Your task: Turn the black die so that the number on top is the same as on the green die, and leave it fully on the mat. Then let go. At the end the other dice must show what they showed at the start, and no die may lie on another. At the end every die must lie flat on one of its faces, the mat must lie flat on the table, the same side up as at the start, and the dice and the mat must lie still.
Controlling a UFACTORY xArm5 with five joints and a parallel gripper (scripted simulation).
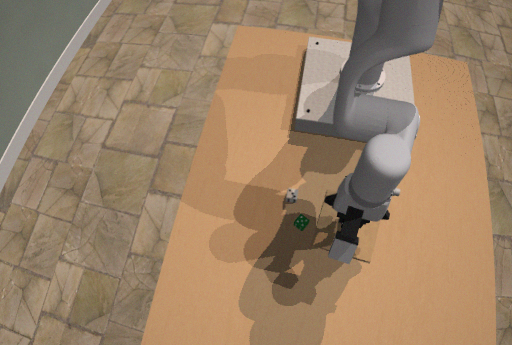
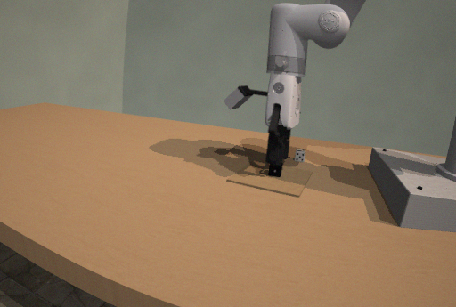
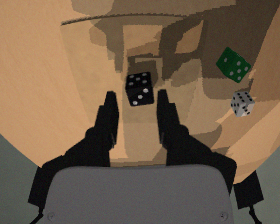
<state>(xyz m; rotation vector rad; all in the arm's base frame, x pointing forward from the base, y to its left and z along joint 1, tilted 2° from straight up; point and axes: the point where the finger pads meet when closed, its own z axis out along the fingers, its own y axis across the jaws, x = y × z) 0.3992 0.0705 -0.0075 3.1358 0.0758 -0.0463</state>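
The black die lies 4 cm below my hand. The rest, counted from my hand: tan mat 5 cm below; then green die 4 cm ahead, 10 cm to the right, 4 cm below; then white die 2 cm behind, 14 cm to the right, 4 cm below.
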